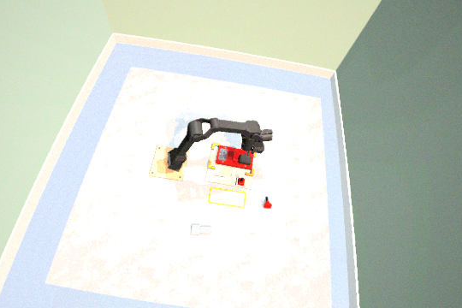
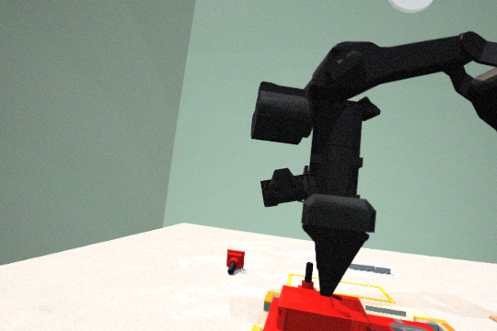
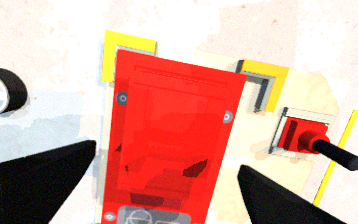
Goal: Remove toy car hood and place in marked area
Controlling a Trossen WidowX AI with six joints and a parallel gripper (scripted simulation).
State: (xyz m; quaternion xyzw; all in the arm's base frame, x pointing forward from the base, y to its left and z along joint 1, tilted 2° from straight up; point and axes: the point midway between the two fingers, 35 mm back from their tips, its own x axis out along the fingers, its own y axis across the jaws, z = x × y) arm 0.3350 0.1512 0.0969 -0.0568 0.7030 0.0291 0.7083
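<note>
My gripper tip is 3 cm above the hood. The rest, counted from my gripper tip: wheel (16 cm to the left, 6 cm below, 2 cm behind); pale flat piece (43 cm to the right, 10 cm behind, 7 cm below).
</note>
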